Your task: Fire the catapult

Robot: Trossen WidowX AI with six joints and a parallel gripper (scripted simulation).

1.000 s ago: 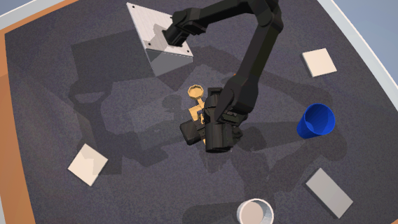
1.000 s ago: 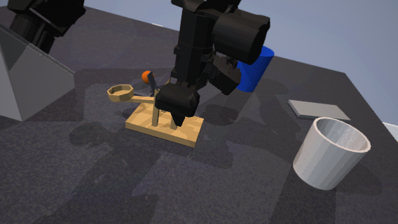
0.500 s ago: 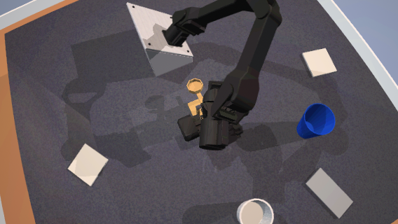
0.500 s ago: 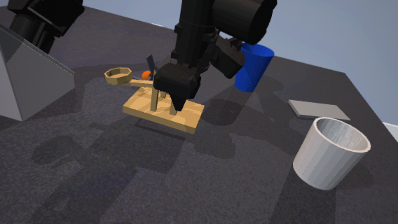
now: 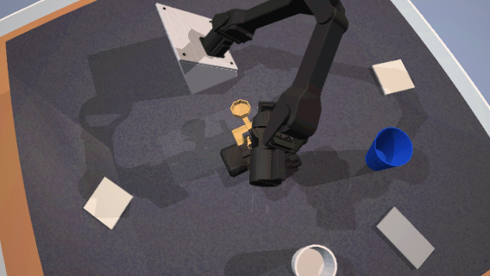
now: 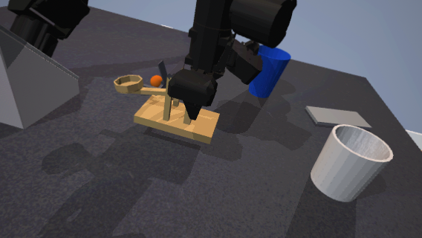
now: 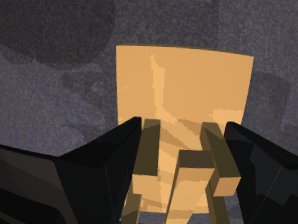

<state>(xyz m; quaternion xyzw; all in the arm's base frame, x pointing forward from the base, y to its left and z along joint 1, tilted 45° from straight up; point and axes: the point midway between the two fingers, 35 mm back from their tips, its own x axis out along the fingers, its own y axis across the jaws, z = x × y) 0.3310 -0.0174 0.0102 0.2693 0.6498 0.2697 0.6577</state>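
Right now the orange ball is 160 mm to the left of my gripper tip, 130 mm behind it and 50 mm below it. The rest, counted from my gripper tip: white mug: 270 mm ahead, 40 mm below, 10 mm to the right; catapult: 70 mm behind, 20 mm to the left, 20 mm above.
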